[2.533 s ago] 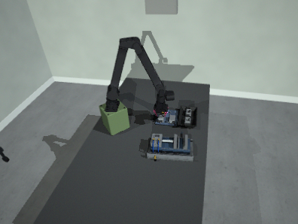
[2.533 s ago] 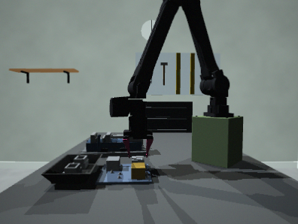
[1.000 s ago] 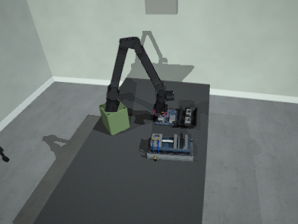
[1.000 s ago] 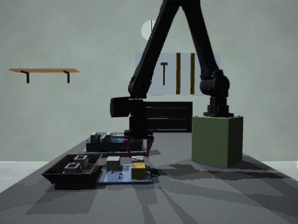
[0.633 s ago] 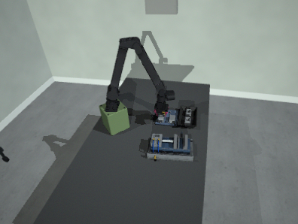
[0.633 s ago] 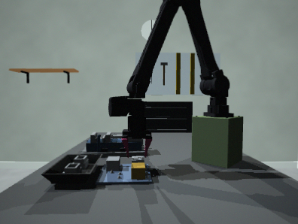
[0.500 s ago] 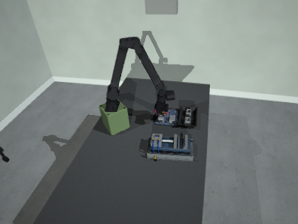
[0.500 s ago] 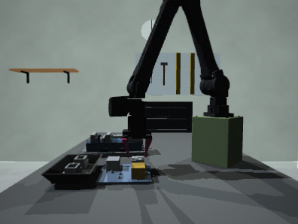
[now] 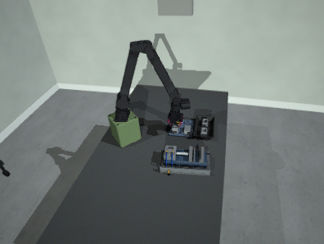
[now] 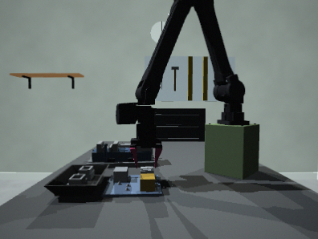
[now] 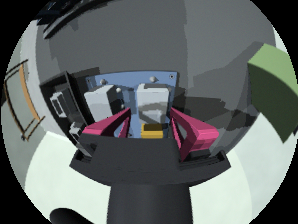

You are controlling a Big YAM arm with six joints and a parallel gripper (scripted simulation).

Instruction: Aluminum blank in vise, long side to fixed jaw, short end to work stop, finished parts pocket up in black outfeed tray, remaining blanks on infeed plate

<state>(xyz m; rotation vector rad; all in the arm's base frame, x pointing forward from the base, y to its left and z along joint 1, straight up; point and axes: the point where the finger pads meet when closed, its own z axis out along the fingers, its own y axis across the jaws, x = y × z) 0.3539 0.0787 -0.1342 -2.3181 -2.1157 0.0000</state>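
Right now my hand is 3 cm above the gray aluminum blank. Round my hand: vise: 29 cm to the right, 8 cm ahead, 2 cm below; yellow brass blank: 9 cm to the left, 3 cm below, 1 cm ahead.
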